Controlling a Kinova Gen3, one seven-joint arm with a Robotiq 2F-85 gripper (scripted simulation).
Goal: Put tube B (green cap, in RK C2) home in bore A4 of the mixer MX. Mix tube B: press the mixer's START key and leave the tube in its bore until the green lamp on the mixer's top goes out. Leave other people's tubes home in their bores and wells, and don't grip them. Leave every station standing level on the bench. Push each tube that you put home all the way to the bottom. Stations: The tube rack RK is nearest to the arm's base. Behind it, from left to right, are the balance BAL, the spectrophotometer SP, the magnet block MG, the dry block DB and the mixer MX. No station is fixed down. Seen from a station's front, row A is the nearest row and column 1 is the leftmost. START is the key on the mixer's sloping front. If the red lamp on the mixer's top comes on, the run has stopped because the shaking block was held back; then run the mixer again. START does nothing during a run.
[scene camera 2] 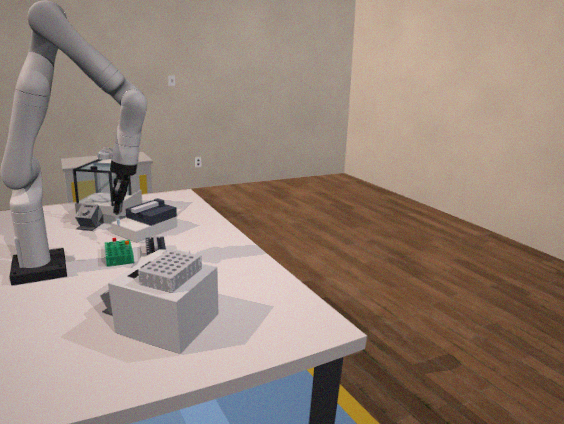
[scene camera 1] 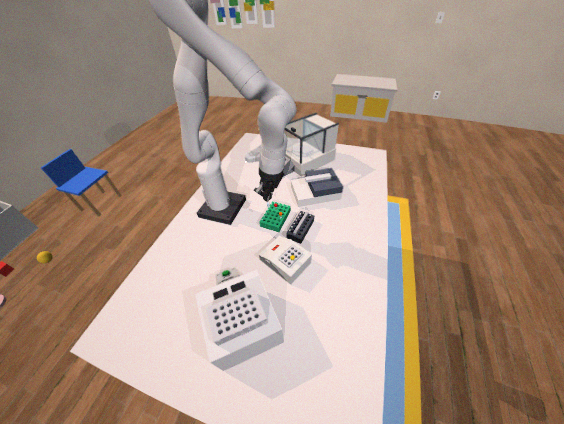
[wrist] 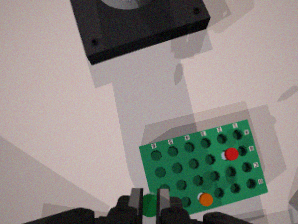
Scene:
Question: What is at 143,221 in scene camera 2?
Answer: A spectrophotometer.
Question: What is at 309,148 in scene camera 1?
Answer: A balance.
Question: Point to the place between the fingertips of my gripper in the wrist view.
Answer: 149,204

